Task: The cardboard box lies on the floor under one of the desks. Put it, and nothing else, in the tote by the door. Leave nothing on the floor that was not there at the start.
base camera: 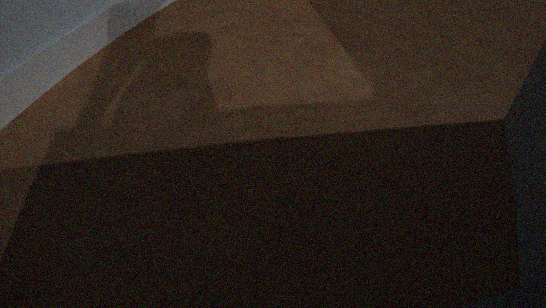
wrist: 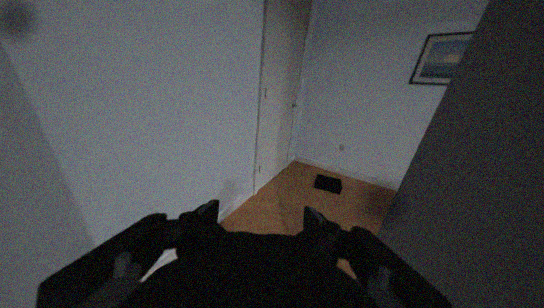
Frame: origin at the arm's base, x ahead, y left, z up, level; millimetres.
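Seen in the pictures: gripper, fingertip midpoint: [wrist: 261, 212].
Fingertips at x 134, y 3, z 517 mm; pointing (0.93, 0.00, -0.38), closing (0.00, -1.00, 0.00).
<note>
A point is followed by its place in that frame.
My gripper [wrist: 261, 212] @[z 517, x 134, y 3 mm] is open in the wrist view, with its dark fingers wide apart and no object between them. A small dark, box-shaped thing [wrist: 328, 184] @[z -303, x 1574, y -779 mm], which looks like the tote, stands on the floor beyond the gripper, right of the door [wrist: 281, 95] @[z 629, x 1730, y -105 mm] and near the far wall. Its inside cannot be made out. The cardboard box does not show in either view, and no desk can be made out.
A large dark grey upright panel [wrist: 480, 165] @[z 554, x 236, y -342 mm] fills the right of the wrist view. A pale wall [wrist: 165, 110] @[z 511, x 740, y 480 mm] stands at the left. A framed picture [wrist: 442, 57] @[z 1133, x 1773, y -1654 mm] hangs on the far wall. In the base view, broad shadows lie on the wooden floor [base camera: 285, 65] @[z -396, x 669, y -67 mm], with a wall at upper left.
</note>
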